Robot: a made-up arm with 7 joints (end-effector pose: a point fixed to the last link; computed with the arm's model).
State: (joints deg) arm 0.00 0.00 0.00 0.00 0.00 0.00 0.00
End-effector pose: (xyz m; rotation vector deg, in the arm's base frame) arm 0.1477 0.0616 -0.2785 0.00 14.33 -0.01
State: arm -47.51 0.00 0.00 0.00 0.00 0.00 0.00
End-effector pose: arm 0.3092 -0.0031 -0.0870 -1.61 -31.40 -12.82
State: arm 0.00 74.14 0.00 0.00 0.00 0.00 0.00
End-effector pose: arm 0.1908 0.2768 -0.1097 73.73 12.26 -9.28
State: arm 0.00 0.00 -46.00 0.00 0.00 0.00 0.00
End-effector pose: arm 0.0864 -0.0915 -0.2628 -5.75 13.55 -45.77
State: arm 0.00 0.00 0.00 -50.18 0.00 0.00 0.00
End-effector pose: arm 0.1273 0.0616 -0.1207 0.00 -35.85 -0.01
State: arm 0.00 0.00 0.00 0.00 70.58 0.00 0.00
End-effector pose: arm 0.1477 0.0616 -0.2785 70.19 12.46 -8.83
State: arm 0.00 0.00 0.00 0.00 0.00 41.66 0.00
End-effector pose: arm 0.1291 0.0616 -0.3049 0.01 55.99 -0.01
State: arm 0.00 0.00 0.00 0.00 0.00 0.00 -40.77
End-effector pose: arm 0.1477 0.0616 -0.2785 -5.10 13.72 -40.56
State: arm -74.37 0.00 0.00 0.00 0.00 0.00 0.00
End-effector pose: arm 0.3132 -0.0433 0.0566 -2.50 -57.31 -19.87
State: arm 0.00 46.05 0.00 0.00 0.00 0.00 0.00
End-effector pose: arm 0.1665 0.2245 -0.2051 45.81 13.54 -5.77
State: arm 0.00 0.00 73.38 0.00 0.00 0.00 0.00
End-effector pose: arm -0.0009 0.2633 -0.2405 9.17 12.31 72.96
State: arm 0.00 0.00 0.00 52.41 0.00 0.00 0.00
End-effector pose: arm 0.0327 0.0616 -0.3978 0.01 66.74 -0.01
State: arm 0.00 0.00 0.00 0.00 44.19 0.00 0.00
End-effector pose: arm 0.1477 0.0616 -0.2785 43.96 13.60 -5.54
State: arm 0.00 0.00 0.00 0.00 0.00 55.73 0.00
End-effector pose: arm 0.1191 0.0616 -0.3100 0.01 70.06 -0.01
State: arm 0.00 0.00 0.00 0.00 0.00 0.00 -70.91
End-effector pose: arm 0.1477 0.0616 -0.2785 -8.86 12.45 -70.53
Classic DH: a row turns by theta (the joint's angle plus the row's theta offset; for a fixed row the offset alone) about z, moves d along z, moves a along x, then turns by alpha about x. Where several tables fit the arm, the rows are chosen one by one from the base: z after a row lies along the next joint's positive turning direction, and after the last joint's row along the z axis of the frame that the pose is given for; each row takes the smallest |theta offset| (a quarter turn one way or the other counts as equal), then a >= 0, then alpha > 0; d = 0 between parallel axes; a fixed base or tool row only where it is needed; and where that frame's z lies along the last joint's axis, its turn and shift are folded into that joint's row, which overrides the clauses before.
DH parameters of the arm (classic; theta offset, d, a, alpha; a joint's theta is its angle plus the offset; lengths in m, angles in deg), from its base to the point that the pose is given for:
base (fixed): -4.07 0 0 -74.51
joint 1: -75.12 0.0508 -0.0185 -90
joint 2: 74 0 -0.0056 90
joint 3: 90 -0.2184 0.0247 -90
joint 4: 90 0.0021 0.0111 90
joint 5: 0 0.1418 0 -90
joint 6: -90 0 0.0455 90
joint 7: 0 0 0 0

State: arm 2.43 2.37 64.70 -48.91 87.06 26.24 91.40
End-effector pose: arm 0.0167 0.2122 -0.0949 -94.54 49.57 -109.32
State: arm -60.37 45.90 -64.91 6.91 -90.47 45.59 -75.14
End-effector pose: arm 0.2763 0.0461 -0.1789 -49.35 64.47 -113.65
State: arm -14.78 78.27 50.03 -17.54 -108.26 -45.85 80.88
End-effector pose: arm 0.1202 0.2659 0.1295 -87.78 -51.51 46.31
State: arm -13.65 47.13 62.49 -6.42 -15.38 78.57 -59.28
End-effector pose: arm 0.1134 0.3436 -0.0642 -21.75 26.12 -1.55
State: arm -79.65 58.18 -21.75 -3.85 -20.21 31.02 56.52
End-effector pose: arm 0.3135 0.1092 0.1056 26.77 -45.89 47.08
